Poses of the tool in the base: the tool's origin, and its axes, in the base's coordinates. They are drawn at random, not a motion.
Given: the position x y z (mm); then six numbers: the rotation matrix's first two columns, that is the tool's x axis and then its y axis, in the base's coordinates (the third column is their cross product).
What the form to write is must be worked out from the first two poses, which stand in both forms.
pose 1, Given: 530.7 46.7 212.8 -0.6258 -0.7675 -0.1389 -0.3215 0.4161 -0.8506
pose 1, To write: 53.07 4.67 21.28 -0.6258 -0.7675 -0.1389 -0.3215 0.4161 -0.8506
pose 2, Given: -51.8 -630.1 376.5 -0.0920 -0.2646 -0.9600 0.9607 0.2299 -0.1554
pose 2, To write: -5.18 -63.01 37.65 -0.0920 -0.2646 -0.9600 0.9607 0.2299 -0.1554
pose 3, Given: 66.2 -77.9 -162.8 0.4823 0.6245 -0.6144 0.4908 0.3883 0.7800
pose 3, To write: 6.62 -7.79 -16.28 0.4823 0.6245 -0.6144 0.4908 0.3883 0.7800
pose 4, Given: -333.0 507.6 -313.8 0.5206 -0.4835 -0.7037 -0.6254 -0.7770 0.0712
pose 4, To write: -33.30 50.76 -31.38 0.5206 -0.4835 -0.7037 -0.6254 -0.7770 0.0712
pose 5, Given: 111.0 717.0 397.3 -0.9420 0.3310 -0.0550 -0.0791 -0.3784 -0.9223
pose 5, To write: 11.10 71.70 39.73 -0.9420 0.3310 -0.0550 -0.0791 -0.3784 -0.9223
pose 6, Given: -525.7 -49.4 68.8 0.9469 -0.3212 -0.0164 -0.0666 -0.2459 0.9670
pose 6, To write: -52.57 -4.94 6.88 0.9469 -0.3212 -0.0164 -0.0666 -0.2459 0.9670
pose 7, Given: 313.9 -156.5 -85.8 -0.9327 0.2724 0.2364 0.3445 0.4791 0.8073
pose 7, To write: 31.39 -15.65 -8.58 -0.9327 0.2724 0.2364 0.3445 0.4791 0.8073
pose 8, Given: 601.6 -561.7 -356.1 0.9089 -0.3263 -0.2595 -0.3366 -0.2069 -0.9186
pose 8, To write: 60.16 -56.17 -35.61 0.9089 -0.3263 -0.2595 -0.3366 -0.2069 -0.9186
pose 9, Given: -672.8 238.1 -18.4 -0.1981 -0.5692 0.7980 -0.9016 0.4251 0.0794
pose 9, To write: -67.28 23.81 -1.84 -0.1981 -0.5692 0.7980 -0.9016 0.4251 0.0794
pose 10, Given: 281.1 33.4 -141.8 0.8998 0.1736 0.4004 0.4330 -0.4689 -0.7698
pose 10, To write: 28.11 3.34 -14.18 0.8998 0.1736 0.4004 0.4330 -0.4689 -0.7698
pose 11, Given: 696.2 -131.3 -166.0 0.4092 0.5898 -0.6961 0.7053 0.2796 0.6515
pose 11, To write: 69.62 -13.13 -16.60 0.4092 0.5898 -0.6961 0.7053 0.2796 0.6515
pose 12, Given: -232.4 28.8 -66.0 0.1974 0.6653 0.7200 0.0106 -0.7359 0.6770
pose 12, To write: -23.24 2.88 -6.60 0.1974 0.6653 0.7200 0.0106 -0.7359 0.6770
